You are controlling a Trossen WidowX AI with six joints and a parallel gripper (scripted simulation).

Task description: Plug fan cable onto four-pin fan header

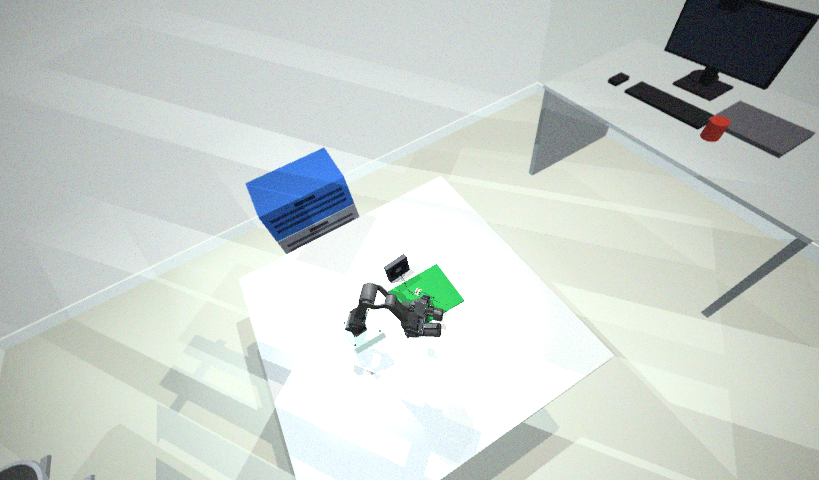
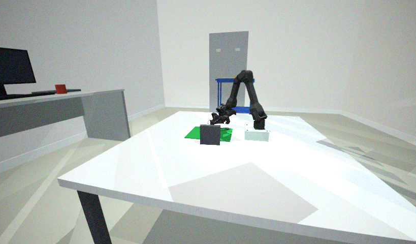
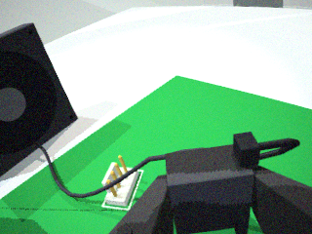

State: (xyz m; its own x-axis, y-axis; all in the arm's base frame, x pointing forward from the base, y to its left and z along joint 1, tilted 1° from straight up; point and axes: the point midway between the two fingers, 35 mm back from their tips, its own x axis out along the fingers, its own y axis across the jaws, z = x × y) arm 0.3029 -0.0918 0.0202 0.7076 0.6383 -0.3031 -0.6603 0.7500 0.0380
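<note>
The green board lies 10 mm ahead of my gripper tip, 40 mm to the left of it and 80 mm below it. The rest, counted from my gripper tip: black fan (10 mm behind, 210 mm to the left, 10 mm below); four-pin fan header (80 mm to the left, 60 mm below); dark grey plug (10 mm below).
</note>
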